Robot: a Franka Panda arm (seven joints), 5 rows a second.
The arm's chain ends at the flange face. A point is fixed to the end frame.
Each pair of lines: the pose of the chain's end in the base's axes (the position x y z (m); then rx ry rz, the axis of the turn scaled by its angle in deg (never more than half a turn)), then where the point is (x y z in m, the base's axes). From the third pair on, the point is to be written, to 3 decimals.
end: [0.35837 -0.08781 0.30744 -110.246 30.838 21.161]
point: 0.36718 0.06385 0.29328
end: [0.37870 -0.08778 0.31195 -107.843 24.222 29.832]
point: 0.36668 0.06431 0.31007
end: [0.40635 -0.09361 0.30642 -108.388 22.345 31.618]
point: 0.388 0.058 0.305
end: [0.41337 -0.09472 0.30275 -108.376 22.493 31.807]
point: 0.395 0.057 0.301
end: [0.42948 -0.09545 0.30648 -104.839 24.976 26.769]
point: 0.425 0.057 0.311
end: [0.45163 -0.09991 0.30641 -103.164 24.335 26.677]
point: 0.447 0.052 0.316
